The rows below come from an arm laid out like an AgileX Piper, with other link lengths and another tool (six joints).
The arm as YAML. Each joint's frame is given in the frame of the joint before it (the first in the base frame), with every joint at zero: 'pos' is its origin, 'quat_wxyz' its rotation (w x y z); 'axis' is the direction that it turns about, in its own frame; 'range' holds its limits. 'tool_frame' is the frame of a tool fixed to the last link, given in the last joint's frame.
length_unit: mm
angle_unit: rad
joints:
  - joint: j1
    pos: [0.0, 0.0, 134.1]
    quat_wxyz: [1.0, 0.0, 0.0, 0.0]
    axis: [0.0, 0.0, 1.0]
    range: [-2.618, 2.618]
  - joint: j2
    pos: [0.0, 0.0, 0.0]
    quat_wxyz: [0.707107, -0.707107, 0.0, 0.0]
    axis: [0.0, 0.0, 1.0]
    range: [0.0, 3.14]
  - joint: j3
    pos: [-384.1, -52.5, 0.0]
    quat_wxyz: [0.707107, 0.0, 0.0, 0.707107]
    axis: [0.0, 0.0, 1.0]
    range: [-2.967, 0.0]
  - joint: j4
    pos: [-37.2, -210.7, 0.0]
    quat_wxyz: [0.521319, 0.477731, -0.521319, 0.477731]
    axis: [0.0, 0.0, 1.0]
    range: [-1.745, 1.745]
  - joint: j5
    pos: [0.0, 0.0, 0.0]
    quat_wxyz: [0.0, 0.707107, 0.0, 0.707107]
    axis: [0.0, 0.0, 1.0]
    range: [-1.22, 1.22]
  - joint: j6
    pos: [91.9, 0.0, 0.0]
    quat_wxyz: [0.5, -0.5, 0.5, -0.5]
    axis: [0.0, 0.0, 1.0]
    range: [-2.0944, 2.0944]
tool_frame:
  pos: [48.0, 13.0, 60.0]
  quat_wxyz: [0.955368, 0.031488, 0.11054, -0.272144]
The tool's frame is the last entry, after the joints.
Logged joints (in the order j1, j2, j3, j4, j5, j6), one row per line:
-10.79, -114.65, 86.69, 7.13, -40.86, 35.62
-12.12, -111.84, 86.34, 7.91, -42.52, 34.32
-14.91, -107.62, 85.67, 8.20, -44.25, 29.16
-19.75, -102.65, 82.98, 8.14, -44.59, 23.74
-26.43, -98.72, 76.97, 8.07, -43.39, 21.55
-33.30, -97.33, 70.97, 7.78, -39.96, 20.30
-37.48, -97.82, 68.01, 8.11, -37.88, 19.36
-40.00, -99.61, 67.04, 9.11, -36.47, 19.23
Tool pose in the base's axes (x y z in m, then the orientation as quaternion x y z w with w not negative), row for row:
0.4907, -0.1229, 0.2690, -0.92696, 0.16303, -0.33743, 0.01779
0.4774, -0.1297, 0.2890, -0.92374, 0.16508, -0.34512, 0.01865
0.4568, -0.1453, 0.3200, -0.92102, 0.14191, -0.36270, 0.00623
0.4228, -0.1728, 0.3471, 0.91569, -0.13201, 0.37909, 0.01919
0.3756, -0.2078, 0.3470, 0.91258, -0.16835, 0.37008, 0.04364
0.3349, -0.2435, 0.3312, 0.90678, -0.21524, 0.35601, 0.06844
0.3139, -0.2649, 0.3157, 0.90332, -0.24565, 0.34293, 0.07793
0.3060, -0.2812, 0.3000, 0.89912, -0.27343, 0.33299, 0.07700
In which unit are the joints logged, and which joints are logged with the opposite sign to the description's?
The joints are logged in degrees. Opposite sign: j2, j3, j5.
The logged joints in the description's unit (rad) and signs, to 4 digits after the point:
-0.1883, 2.0010, -1.5130, 0.1244, 0.7131, 0.6217
-0.2115, 1.9520, -1.5069, 0.1381, 0.7421, 0.5990
-0.2602, 1.8783, -1.4952, 0.1431, 0.7723, 0.5089
-0.3447, 1.7916, -1.4483, 0.1421, 0.7782, 0.4143
-0.4613, 1.7230, -1.3434, 0.1408, 0.7573, 0.3761
-0.5812, 1.6987, -1.2387, 0.1358, 0.6974, 0.3543
-0.6541, 1.7073, -1.1870, 0.1415, 0.6611, 0.3379
-0.6981, 1.7385, -1.1701, 0.1590, 0.6365, 0.3356

